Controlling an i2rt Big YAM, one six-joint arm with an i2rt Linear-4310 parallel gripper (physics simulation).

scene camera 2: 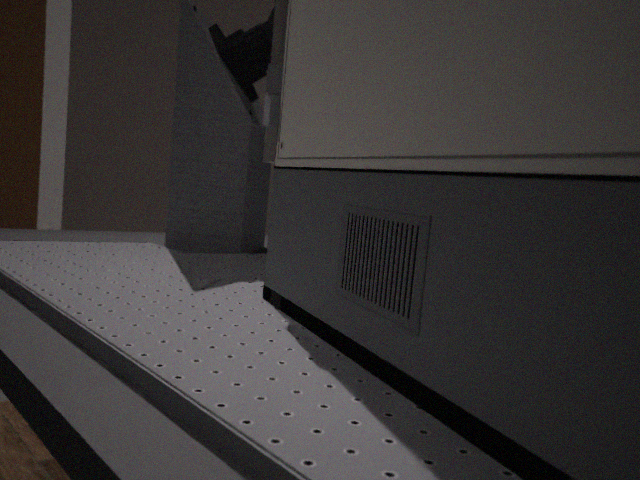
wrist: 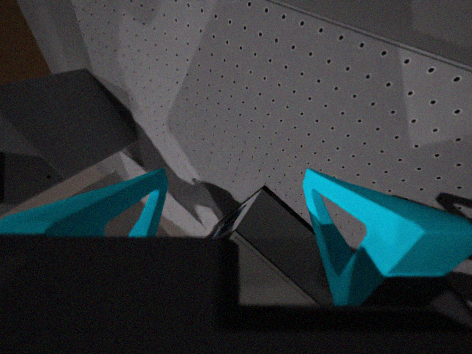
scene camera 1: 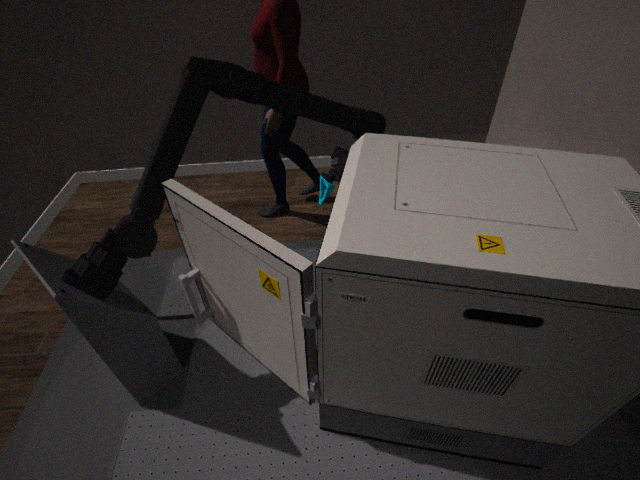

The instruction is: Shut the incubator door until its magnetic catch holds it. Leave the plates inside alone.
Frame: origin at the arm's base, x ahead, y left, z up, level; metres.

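Seen in the pictures: gripper, fingertip midpoint: [wrist: 235, 176]; arm's base, link origin: [scene camera 2: 230, 66] [scene camera 1: 89, 284].
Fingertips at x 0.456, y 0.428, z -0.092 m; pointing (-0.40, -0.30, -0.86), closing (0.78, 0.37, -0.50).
Offsets run from my fingertips to a thing's top centre. "*": to the spot under its first point. Level surfaces: height alone.
The incubator [scene camera 1: 465, 279] [scene camera 2: 439, 103] is a pale box on a dark plinth. Its door {* 0.450 m right, 0.130 m back, 0.186 m up} [scene camera 1: 232, 273] stands wide open to the left in the scene camera 1 view, hinged at the near left corner of the body. A white bar handle {* 0.410 m right, 0.250 m back, 0.059 m up} [scene camera 1: 192, 297] is on the door's outer face. My gripper [scene camera 1: 325, 190] [wrist: 235, 176] has cyan fingers spread wide, with nothing between them. It hangs by the far end of the incubator's front edge, apart from the door's outer end, and is partly hidden by the body in scene camera 1. The plates inside do not show.
My arm [scene camera 1: 279, 98] reaches over behind the open door from its base [scene camera 1: 98, 266] at the left. A grey slanted panel [scene camera 1: 111, 341] stands beside the base. A perforated board {0.216 m down} [scene camera 1: 206, 444] [scene camera 2: 206, 310] [wrist: 280, 90] lies under the incubator. A person in red [scene camera 1: 279, 46] stands beyond the arm.
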